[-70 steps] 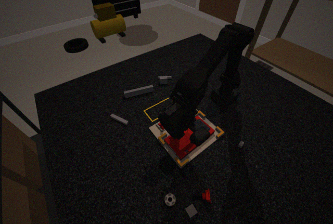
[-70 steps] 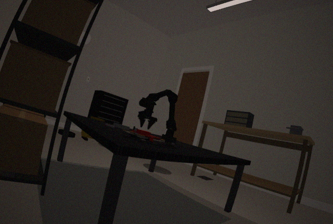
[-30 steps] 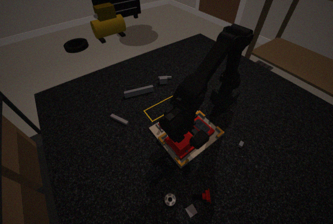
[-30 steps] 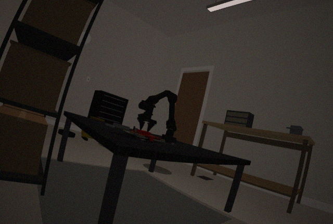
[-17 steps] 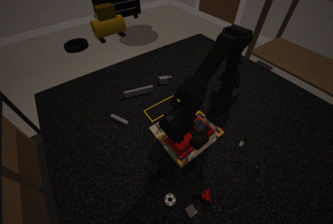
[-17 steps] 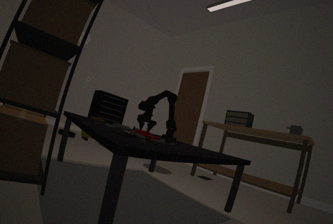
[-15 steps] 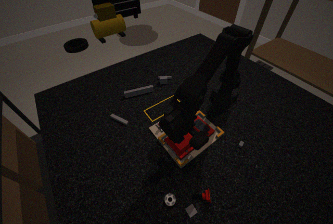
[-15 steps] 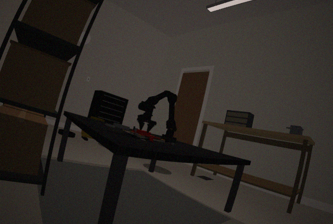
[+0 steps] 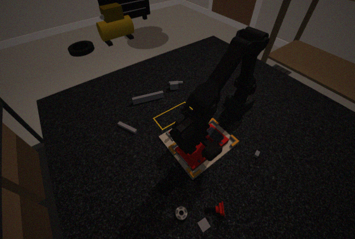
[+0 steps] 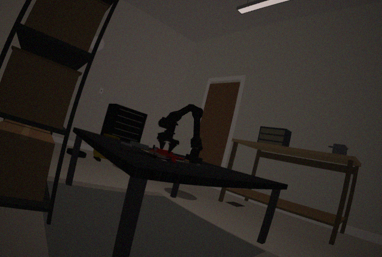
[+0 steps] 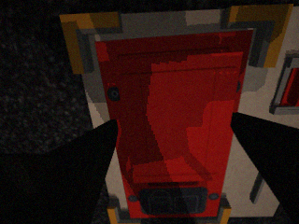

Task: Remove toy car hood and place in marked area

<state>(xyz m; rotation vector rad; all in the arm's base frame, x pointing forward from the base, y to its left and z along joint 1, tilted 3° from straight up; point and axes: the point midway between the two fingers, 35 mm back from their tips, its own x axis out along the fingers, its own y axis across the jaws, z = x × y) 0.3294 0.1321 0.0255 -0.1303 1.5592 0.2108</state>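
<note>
The hood lies 10 mm above my gripper tip. Round my gripper tip: long grey bar (60 mm ahead, 370 mm to the right, 20 mm below); short grey bar (210 mm ahead, 240 mm to the right, 30 mm below).
</note>
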